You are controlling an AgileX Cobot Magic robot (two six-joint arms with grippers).
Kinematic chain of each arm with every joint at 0, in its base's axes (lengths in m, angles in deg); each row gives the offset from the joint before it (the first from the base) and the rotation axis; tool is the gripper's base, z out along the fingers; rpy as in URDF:
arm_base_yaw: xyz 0 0 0.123 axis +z
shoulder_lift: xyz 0 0 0 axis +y
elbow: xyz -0.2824 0 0.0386 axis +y
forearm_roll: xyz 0.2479 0 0.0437 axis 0.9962 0 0.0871
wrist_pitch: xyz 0 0 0 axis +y
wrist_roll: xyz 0.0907 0 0.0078 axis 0.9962 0 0.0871
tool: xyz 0 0 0 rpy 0 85 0
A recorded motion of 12 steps. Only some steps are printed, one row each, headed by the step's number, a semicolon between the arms.
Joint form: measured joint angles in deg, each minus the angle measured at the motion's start. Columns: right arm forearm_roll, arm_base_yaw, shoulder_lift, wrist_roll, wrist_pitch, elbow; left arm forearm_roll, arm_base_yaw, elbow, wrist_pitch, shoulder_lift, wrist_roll.
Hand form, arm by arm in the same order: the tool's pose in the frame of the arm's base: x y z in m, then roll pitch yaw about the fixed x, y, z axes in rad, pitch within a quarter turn. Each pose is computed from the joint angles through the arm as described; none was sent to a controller.
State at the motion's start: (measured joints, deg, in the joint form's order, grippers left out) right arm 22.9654 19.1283 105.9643 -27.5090 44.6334 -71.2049; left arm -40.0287 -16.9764 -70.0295 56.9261 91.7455 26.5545
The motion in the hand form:
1: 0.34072 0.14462 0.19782 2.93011 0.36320 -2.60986; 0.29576 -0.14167 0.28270 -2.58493 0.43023 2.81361
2: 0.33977 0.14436 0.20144 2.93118 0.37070 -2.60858; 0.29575 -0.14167 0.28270 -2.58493 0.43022 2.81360
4: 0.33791 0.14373 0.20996 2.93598 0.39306 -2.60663; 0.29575 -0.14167 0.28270 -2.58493 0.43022 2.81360
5: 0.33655 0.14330 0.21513 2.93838 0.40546 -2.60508; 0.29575 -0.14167 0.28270 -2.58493 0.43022 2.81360
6: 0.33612 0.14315 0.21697 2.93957 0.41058 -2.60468; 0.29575 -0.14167 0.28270 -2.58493 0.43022 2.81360
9: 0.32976 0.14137 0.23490 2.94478 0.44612 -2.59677; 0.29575 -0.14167 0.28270 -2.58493 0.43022 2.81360
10: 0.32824 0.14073 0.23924 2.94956 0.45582 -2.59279; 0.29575 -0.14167 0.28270 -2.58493 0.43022 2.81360
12: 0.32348 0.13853 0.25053 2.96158 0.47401 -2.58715; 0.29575 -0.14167 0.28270 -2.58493 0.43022 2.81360
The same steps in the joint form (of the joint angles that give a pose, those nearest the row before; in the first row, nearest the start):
1: -0.11 0.00 -0.43 -0.14 0.25 0.00; 0.00 0.00 0.00 0.06 0.00 0.00
2: -0.11 0.00 -1.00 -0.14 0.40 0.00; 0.00 0.00 0.00 0.06 0.00 0.00
4: -0.11 0.00 -2.33 -0.14 0.42 0.00; 0.00 0.00 0.00 0.06 0.00 0.00
5: -0.11 0.00 -3.15 -0.14 0.53 0.00; 0.00 0.00 0.00 0.06 0.00 0.00
6: -0.11 0.00 -3.44 -0.14 0.51 0.00; 0.00 0.00 0.00 0.06 0.00 0.00
9: -0.11 0.00 -6.35 -0.14 1.45 0.00; 0.00 0.00 0.00 0.06 0.00 0.00
10: -0.26 0.00 -7.07 -0.14 1.58 0.00; 0.00 0.00 0.00 0.06 0.00 0.00
12: -1.01 0.00 -9.00 0.43 2.26 0.00; 0.00 0.00 0.00 0.06 0.00 0.00

